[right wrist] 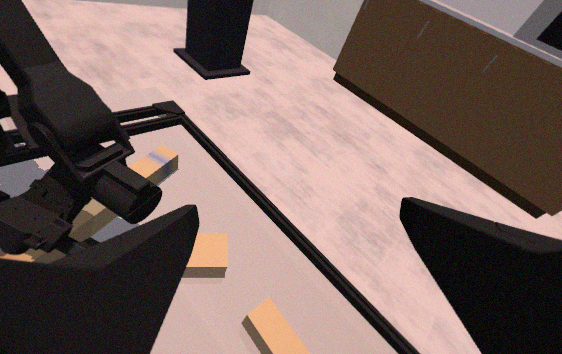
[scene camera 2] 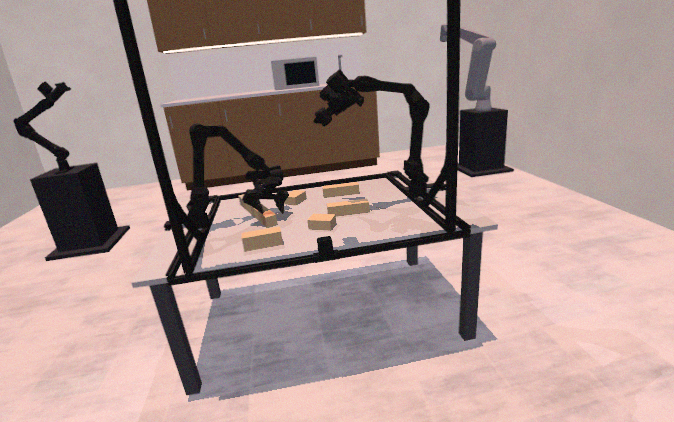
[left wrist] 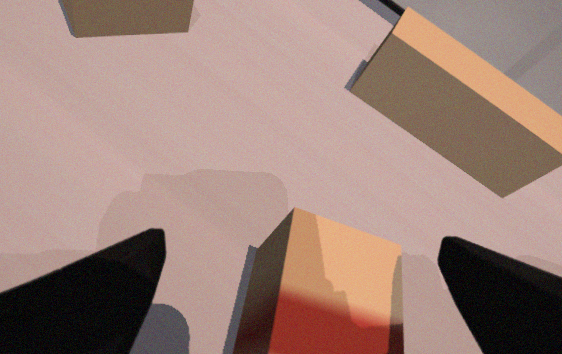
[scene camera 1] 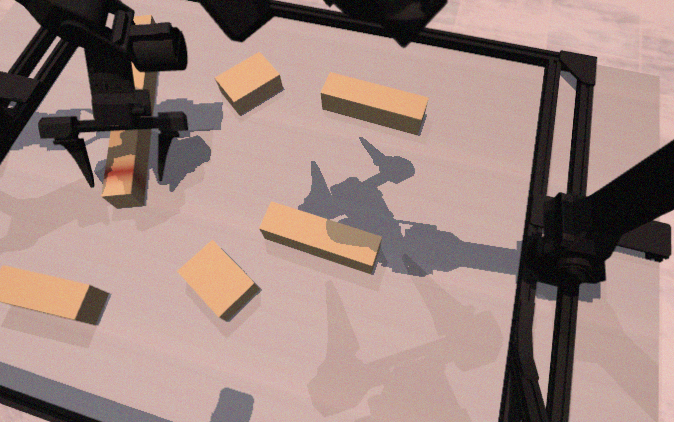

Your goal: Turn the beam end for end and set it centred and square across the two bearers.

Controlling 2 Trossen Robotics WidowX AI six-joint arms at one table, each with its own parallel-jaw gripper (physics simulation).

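Frame: origin at the left arm's base, x ahead, y left, z up, level; metres.
Seen in the pictures: left gripper, between the fingertips: (scene camera 2: 273,213) (left wrist: 305,246) (scene camera 1: 127,184); right gripper, between the fingertips: (right wrist: 299,210); left arm's base, origin of its link: (scene camera 2: 199,225); right arm's base, origin of its link: (scene camera 2: 418,193) (scene camera 1: 552,262).
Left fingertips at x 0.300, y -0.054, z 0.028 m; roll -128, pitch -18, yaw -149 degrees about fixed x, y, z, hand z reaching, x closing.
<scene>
Offsets run from my left fingertips to a thing's top centre. "spot": to the spot under its first point.
The beam {dy +0.147, dx -0.075, dz -0.003 m} (scene camera 1: 119,189) (scene camera 2: 256,212) (left wrist: 357,250) is a long wooden bar lying on the table, with a red band near its front end; its blue band near the back end {spot: dy +0.283, dx -0.120, dz -0.003 m} (right wrist: 160,159) shows in the right wrist view. Two parallel wooden blocks, apparently the bearers, lie to the right: a back one {dy +0.249, dx +0.312, dz -0.003 m} (scene camera 1: 375,95) (scene camera 2: 341,190) and a front one {dy +0.004, dx +0.297, dz -0.003 m} (scene camera 1: 300,227) (scene camera 2: 348,208). My left gripper (scene camera 1: 126,183) (left wrist: 305,246) is open, one finger on each side of the beam's red end; tip height is hard to tell. My right gripper (right wrist: 299,210) is open and empty, high above the table.
A back short block {dy +0.239, dx +0.097, dz -0.009 m} (scene camera 1: 248,76) (scene camera 2: 297,196) and a front short block {dy -0.094, dx +0.177, dz -0.009 m} (scene camera 1: 216,280) (scene camera 2: 321,221) lie between the beam and the bearers. Another long block {dy -0.179, dx -0.043, dz +0.003 m} (scene camera 1: 42,292) (scene camera 2: 262,239) (left wrist: 457,95) lies at the front left. A black frame (scene camera 1: 539,150) edges the table.
</scene>
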